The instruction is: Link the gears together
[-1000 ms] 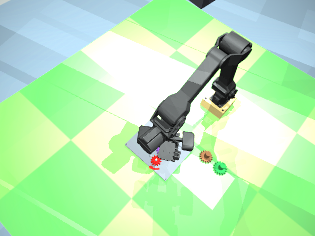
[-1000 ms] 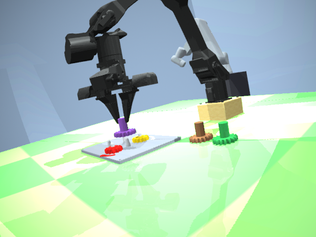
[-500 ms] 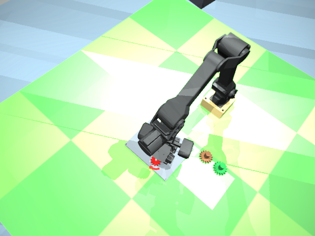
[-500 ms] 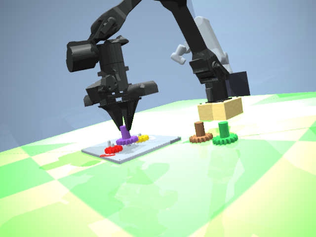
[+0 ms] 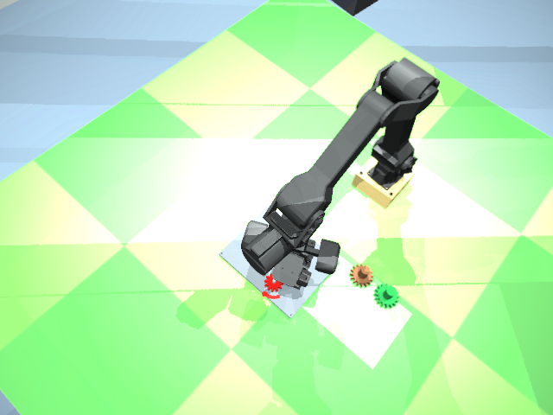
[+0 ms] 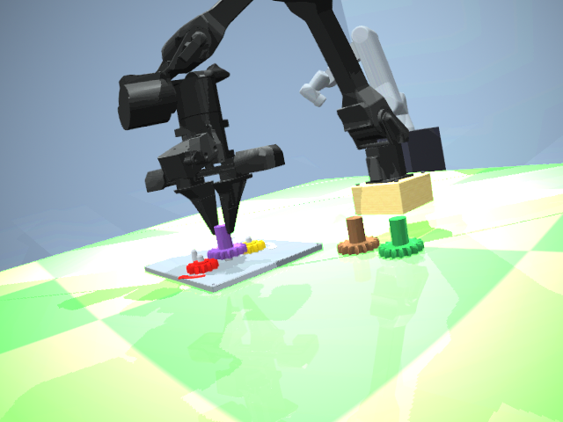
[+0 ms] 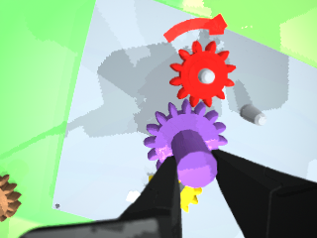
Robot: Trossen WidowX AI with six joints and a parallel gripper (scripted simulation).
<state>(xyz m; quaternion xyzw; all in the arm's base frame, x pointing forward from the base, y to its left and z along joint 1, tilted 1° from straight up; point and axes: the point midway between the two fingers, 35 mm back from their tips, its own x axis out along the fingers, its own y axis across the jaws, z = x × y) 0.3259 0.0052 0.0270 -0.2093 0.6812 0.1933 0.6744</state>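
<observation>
Now: the grey board 4 cm below my gripper tip, 3 cm to the right of it and 1 cm behind it. Round my gripper tip: purple gear: 1 cm below; then yellow gear: 4 cm behind, 3 cm below, 1 cm to the right; then red gear: 4 cm ahead, 3 cm below, 1 cm to the left.
</observation>
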